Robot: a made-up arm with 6 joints.
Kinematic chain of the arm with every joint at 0, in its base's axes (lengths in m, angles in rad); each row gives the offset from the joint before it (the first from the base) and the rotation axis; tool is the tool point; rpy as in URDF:
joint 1: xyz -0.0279 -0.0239 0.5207 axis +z
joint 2: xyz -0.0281 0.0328 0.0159 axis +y
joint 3: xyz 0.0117 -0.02 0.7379 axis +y
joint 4: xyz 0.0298 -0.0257 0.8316 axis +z
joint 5: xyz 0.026 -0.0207 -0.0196 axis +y
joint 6: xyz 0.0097 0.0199 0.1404 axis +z
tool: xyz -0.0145 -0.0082 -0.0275 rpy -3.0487 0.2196 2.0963
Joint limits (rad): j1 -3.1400..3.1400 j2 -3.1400..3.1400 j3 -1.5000..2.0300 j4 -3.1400..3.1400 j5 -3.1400..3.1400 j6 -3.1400..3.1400
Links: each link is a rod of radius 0.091 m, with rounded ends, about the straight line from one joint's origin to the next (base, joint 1, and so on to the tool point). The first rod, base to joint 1, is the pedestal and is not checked.
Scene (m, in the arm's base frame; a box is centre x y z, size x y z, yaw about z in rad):
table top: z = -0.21
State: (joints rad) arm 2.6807 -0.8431 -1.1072 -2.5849 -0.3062 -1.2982
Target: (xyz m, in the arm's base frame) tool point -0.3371 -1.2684 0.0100
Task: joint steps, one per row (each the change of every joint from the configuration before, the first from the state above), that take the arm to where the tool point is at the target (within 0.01 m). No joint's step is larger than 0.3 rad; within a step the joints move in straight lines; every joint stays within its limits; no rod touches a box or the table.
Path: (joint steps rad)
1: -0.2729 -0.0905 -0.0304 0.0036 -0.0066 0.0030
2: -0.2730 -0.0906 -0.0305 0.0037 -0.0066 0.0031
3: -0.2729 -0.0905 -0.0304 0.0036 -0.0066 0.0030
4: -0.2730 -0.0905 -0.0304 0.0037 -0.0066 0.0030
5: -0.2729 -0.0906 -0.0305 0.0036 -0.0066 0.0030

